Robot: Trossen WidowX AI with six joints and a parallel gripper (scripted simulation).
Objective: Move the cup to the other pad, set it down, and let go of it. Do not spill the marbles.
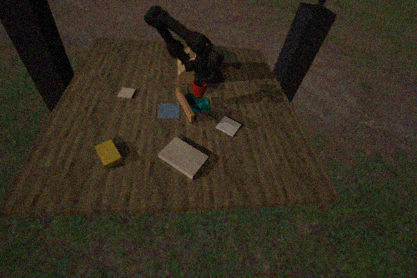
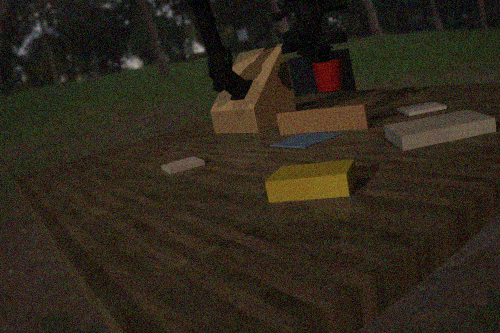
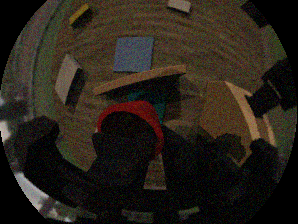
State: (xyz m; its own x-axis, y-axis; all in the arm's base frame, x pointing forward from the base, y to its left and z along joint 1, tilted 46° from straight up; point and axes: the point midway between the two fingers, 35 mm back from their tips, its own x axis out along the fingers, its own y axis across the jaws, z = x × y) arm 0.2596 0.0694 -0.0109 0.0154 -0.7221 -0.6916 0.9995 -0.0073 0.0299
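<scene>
The teal pad is 13 cm below my gripper tip, 3 cm ahead of it and 1 cm to the left of it. Round my gripper tip: red cup 3 cm ahead; then blue pad 15 cm to the right, 13 cm below, 8 cm ahead; then wooden block 10 cm below, 7 cm to the right, 5 cm ahead.
</scene>
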